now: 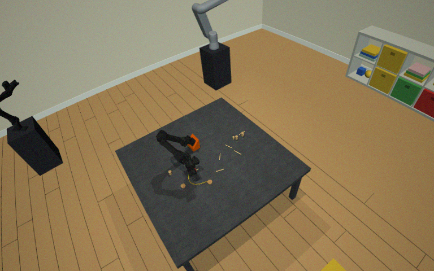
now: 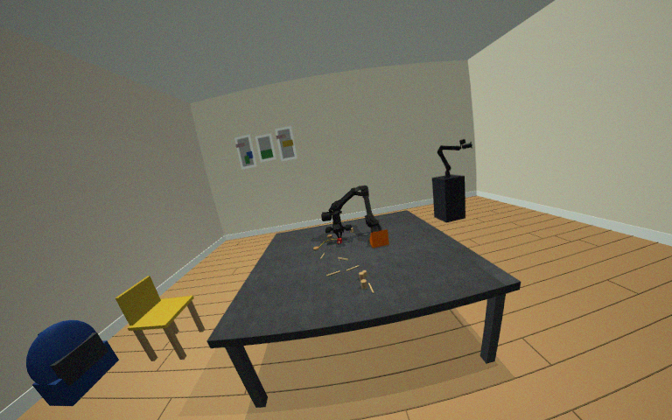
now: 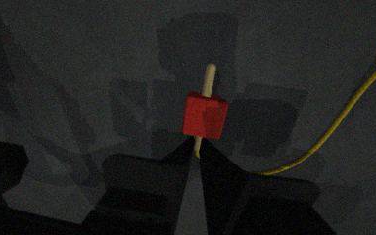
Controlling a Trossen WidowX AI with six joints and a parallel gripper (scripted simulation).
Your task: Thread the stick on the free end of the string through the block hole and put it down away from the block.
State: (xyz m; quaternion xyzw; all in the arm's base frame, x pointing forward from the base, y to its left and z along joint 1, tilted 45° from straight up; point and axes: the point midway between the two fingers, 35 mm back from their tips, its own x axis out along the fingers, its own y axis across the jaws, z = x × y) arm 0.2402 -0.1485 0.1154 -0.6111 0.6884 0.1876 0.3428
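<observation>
The thin wooden stick lies 20 mm to the left of my gripper tip. From my gripper tip the other things lie so: red block 30 mm to the left, 10 mm ahead; then round wooden button 180 mm ahead, 60 mm to the left, 10 mm below.
</observation>
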